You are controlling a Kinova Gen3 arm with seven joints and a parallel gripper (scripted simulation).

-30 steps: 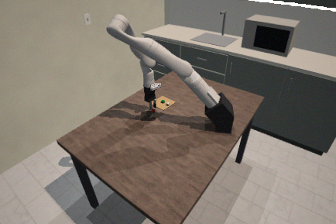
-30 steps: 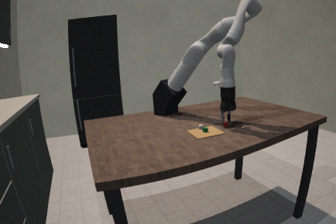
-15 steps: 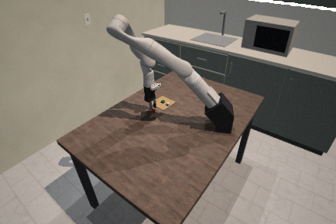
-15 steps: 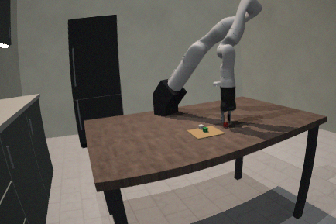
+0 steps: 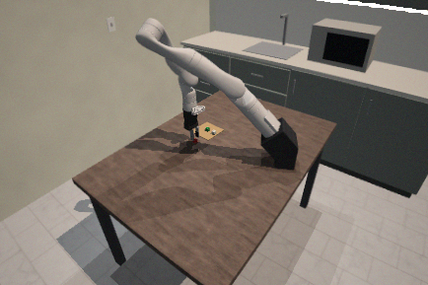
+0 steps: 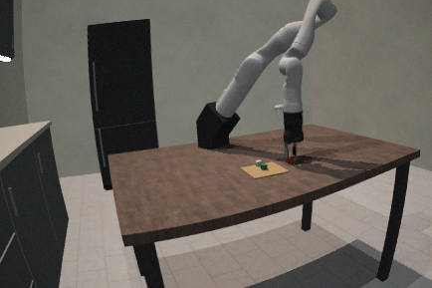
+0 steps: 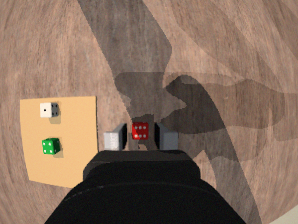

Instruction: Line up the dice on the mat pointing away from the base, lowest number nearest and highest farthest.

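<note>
Right now my hand is 40 mm above the red die. Also, from my hand: green die 130 mm to the right, 30 mm below; white die 50 mm behind, 120 mm to the right, 30 mm below; tan mat 10 mm ahead, 130 mm to the right, 40 mm below.
</note>
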